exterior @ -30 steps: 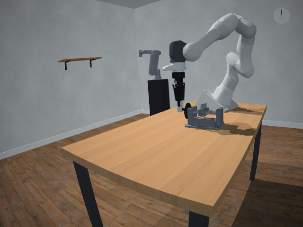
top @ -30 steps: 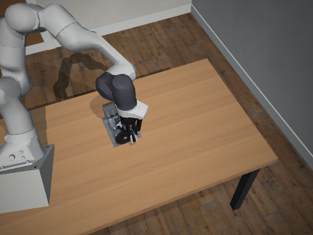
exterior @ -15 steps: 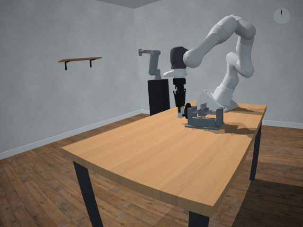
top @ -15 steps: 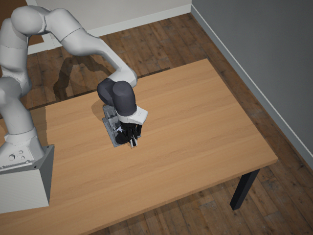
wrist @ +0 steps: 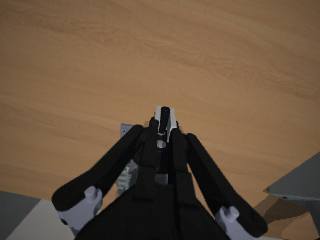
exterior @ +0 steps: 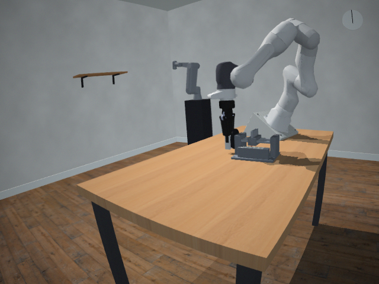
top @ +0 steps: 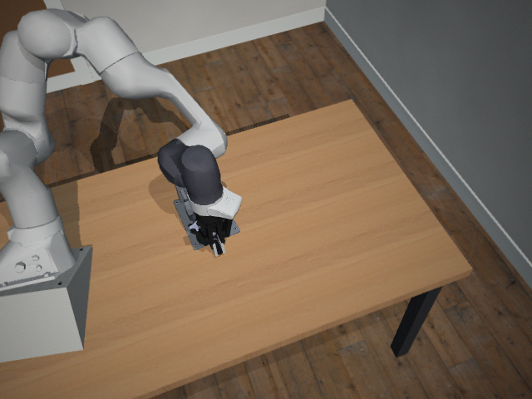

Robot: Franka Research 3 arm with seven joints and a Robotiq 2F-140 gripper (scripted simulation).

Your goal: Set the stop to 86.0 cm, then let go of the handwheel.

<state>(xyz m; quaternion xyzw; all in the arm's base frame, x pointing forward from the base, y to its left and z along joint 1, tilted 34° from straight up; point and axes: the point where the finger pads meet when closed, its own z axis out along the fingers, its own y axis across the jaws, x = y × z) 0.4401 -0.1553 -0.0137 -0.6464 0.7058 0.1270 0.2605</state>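
Right now my hand is 20 mm to the right of the black handwheel and 10 mm above it. From my hand the other things lie so: sliding stop block: 10 mm ahead, 140 mm to the left, 30 mm above.
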